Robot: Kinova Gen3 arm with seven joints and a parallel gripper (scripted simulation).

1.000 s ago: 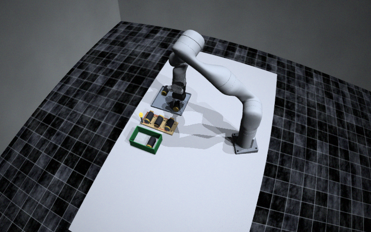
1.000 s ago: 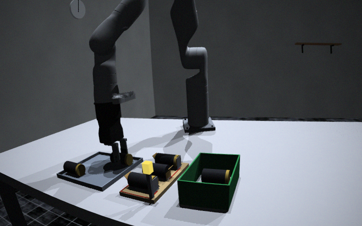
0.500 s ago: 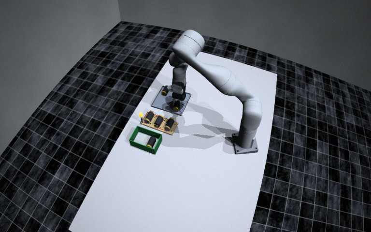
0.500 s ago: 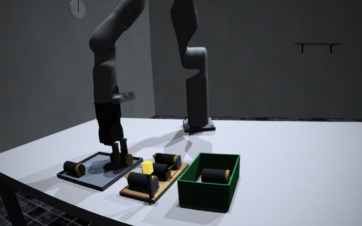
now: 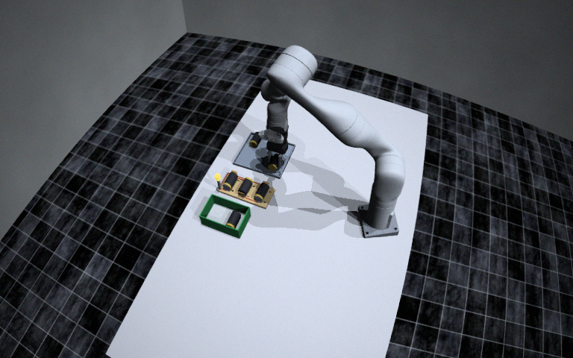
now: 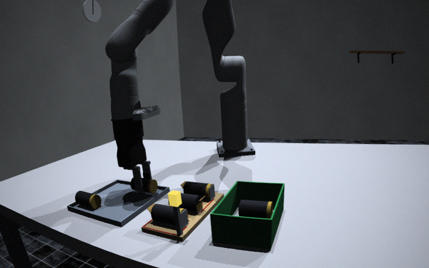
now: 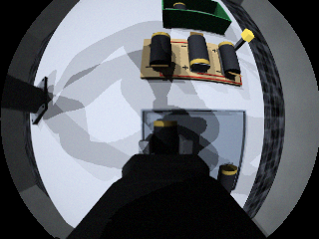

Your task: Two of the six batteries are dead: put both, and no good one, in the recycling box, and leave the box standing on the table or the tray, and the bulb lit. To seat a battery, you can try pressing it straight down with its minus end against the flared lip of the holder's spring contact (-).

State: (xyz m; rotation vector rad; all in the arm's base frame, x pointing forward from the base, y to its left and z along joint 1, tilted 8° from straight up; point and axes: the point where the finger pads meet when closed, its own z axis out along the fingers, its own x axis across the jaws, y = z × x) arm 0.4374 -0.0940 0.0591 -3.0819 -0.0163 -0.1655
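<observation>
Now: the green recycling box 7 cm ahead of my hand, 29 cm to the left of it and 2 cm below it. The rest, counted from my hand: grey tray: 6 cm ahead, 4 cm to the right, 3 cm below.
</observation>
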